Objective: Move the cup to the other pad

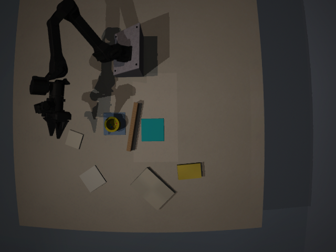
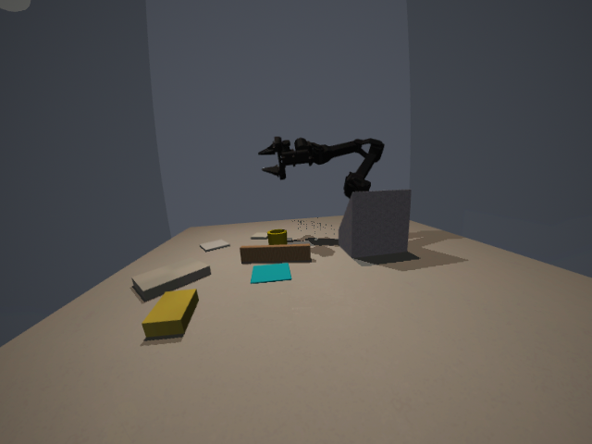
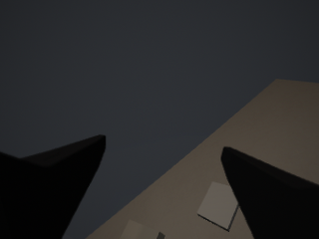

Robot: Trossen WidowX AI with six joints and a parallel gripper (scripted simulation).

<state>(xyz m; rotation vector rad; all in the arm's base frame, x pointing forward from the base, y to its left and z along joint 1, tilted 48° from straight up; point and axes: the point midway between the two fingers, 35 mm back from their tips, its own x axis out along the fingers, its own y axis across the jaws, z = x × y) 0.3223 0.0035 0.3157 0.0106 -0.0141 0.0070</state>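
My gripper tip is now 30 cm above the yellow cup, 17 cm to the right of it and 7 cm past it. The rest, counted from my gripper tip: blue pad (34 cm below, 17 cm to the left, 6 cm behind); teal pad (36 cm to the left, 34 cm below, 5 cm behind); wooden bar (32 cm below, 26 cm to the left, 6 cm behind).
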